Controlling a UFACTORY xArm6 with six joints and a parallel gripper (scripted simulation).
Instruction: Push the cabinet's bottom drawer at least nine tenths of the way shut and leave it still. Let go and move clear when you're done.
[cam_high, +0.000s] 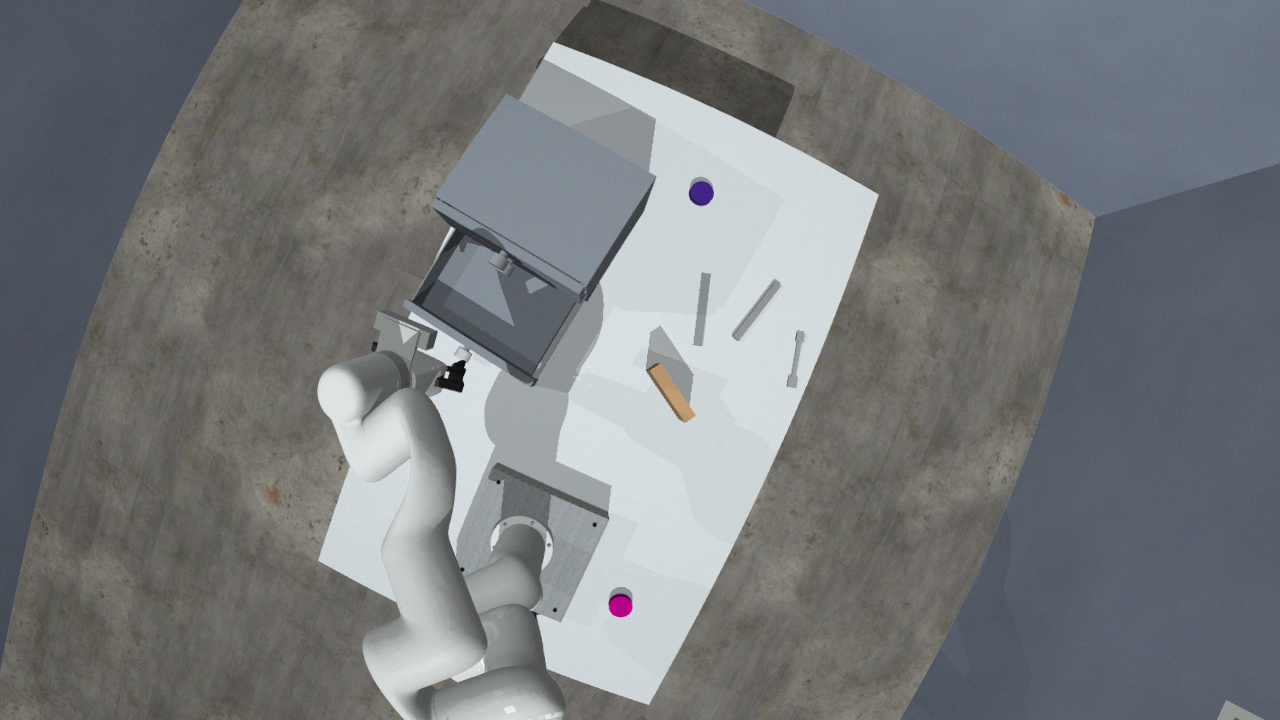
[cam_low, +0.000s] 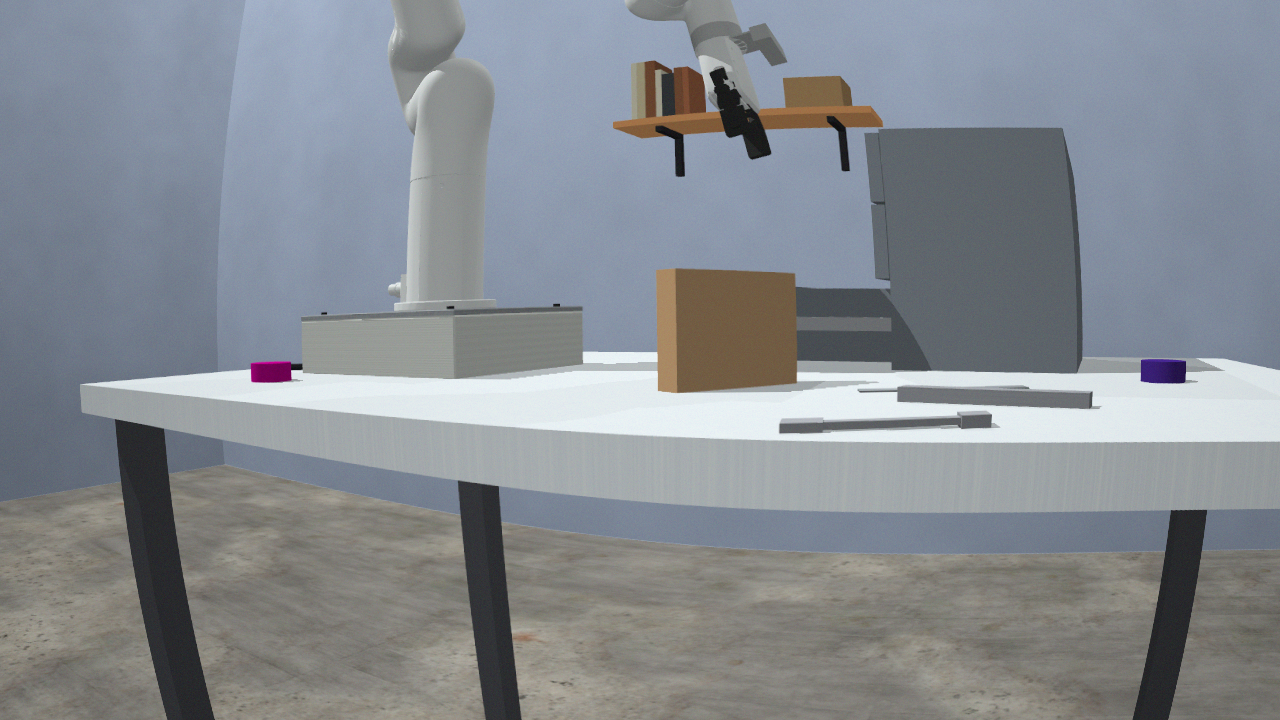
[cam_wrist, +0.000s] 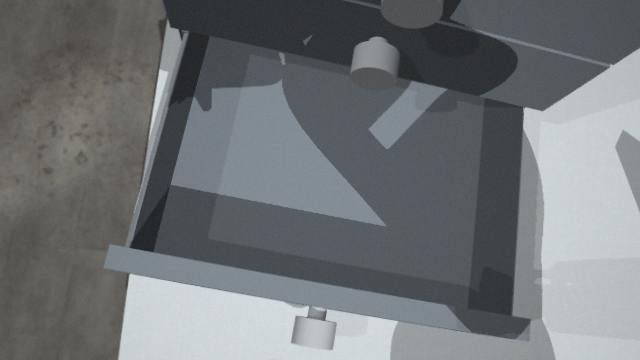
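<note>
Now: the drawer 140 mm ahead of my hand, 10 mm to the right of it and 250 mm below it. Also, from my hand: magenta disc (330 mm behind, 500 mm to the right, 270 mm below); block (120 mm ahead, 390 mm to the right, 240 mm below); purple disc (520 mm ahead, 280 mm to the right, 270 mm below).
</note>
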